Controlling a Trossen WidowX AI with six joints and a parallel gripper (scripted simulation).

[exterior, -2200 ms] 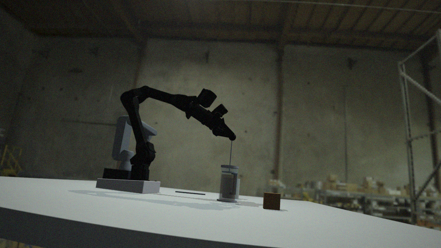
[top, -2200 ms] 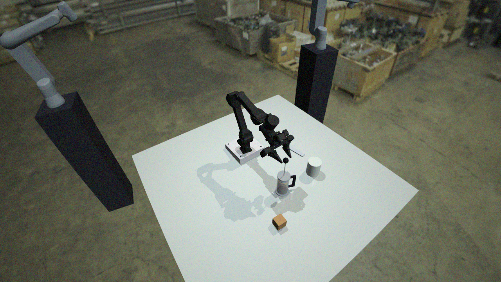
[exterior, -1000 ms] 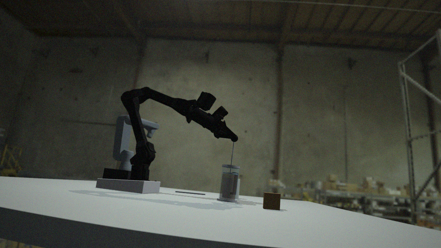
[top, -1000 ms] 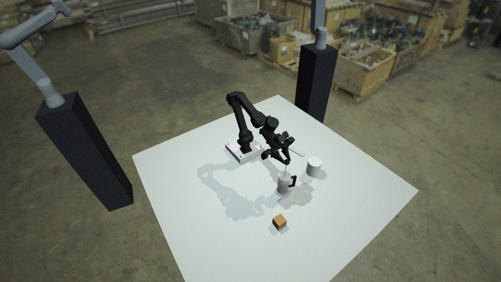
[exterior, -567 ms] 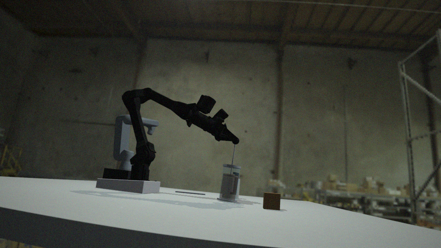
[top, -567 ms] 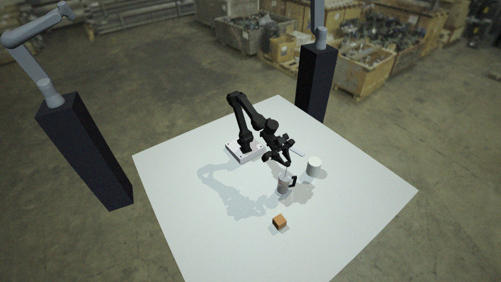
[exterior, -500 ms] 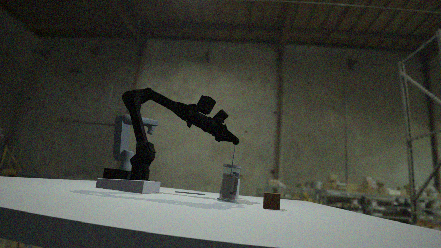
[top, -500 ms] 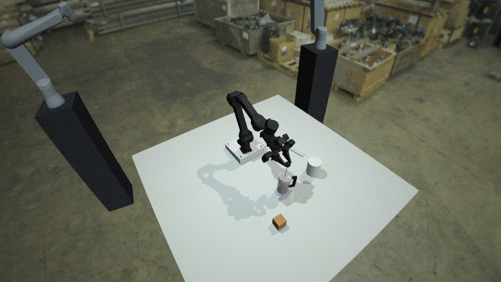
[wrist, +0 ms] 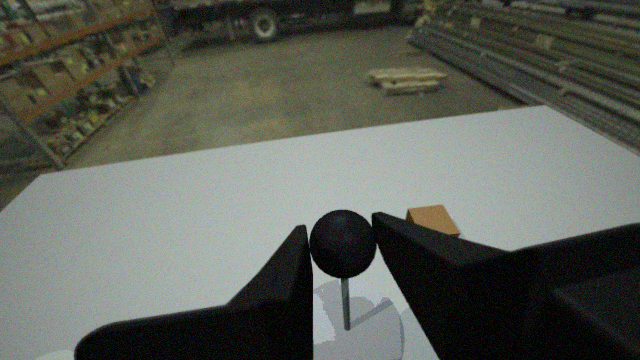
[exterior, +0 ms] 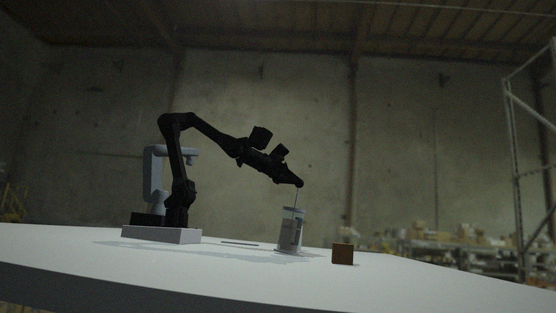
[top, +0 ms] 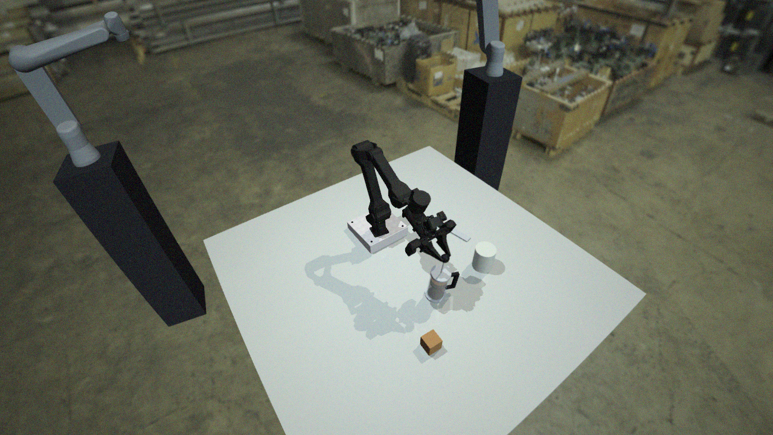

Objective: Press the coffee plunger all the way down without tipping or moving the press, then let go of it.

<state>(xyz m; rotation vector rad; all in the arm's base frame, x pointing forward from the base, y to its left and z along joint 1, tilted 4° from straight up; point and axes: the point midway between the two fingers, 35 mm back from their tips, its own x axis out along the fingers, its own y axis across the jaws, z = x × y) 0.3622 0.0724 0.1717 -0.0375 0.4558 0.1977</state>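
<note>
The glass coffee press is 1 cm behind my gripper tip, 1 cm to the left of it and 11 cm below it. The rest, counted from my gripper tip: thin flat strip: 28 cm behind, 23 cm to the left, 22 cm below.
</note>
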